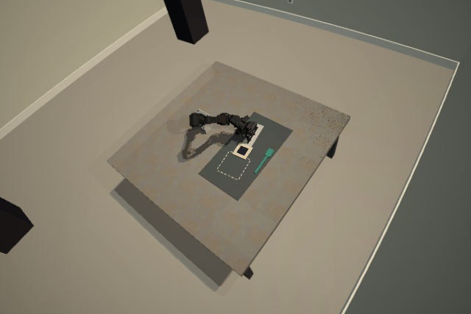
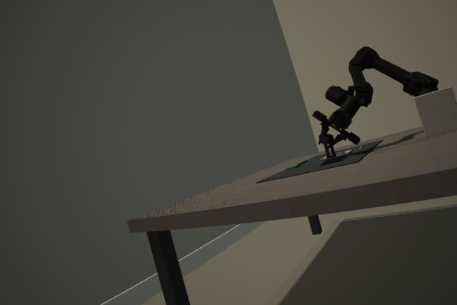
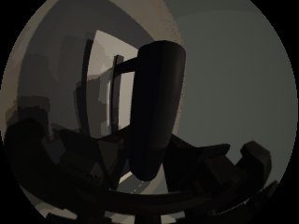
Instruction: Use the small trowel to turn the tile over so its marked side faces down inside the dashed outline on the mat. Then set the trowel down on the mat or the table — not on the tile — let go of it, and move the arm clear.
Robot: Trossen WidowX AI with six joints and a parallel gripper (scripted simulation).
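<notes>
Right now the cream tile is 2 cm behind my gripper tip, 12 cm to the right of it and 5 cm below it. From my gripper tip the other things lie so: dark mat (1 cm ahead, 11 cm to the right, 7 cm below); then black-handled float (3 cm behind, 1 cm below); then green trowel (15 cm ahead, 9 cm to the right, 5 cm below).
</notes>
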